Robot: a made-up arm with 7 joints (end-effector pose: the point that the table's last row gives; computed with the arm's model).
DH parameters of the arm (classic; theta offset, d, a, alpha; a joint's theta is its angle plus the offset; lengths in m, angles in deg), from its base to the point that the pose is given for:
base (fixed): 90 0.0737 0 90
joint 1: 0 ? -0.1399 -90
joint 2: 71.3 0 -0.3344 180
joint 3: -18.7 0.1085 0.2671 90
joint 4: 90 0.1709 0.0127 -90
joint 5: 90 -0.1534 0.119 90
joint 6: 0 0.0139 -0.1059 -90
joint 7: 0 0.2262 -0.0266 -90
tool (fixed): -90 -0.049 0 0
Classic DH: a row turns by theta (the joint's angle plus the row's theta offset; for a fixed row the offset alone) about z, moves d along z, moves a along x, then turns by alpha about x.
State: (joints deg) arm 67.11 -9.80 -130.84 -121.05 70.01 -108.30 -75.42
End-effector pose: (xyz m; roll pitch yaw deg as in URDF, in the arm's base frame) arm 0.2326 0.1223 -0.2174 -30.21 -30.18 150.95
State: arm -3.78 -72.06 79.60 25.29 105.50 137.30 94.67
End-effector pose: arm 0.3910 -0.0897 -0.1794 -38.78 64.74 -4.88
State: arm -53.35 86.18 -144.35 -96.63 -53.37 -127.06 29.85
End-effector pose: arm 0.4331 0.4843 -0.3489 69.58 -17.06 40.43
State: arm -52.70 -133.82 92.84 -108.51 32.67 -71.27 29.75
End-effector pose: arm -0.3142 -0.4332 0.3873 -173.23 3.96 -147.63
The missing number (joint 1, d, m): -0.0595
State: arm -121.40 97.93 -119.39 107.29 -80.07 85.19 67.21
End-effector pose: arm 0.0841 -0.5744 -0.2327 22.16 30.28 -40.06
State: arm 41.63 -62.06 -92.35 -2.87 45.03 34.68 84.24
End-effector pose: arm -0.1504 -0.4413 -0.5790 166.21 17.07 20.64
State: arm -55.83 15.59 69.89 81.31 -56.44 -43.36 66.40
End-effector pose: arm 0.1783 -0.1755 0.1833 -91.46 -38.73 25.79
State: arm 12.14 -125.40 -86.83 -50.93 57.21 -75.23 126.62
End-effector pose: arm -0.3999 -0.2806 0.1052 -151.81 -16.84 -8.92
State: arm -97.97 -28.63 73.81 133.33 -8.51 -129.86 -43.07
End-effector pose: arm 0.3920 -0.1149 0.4554 102.29 -46.14 -24.84
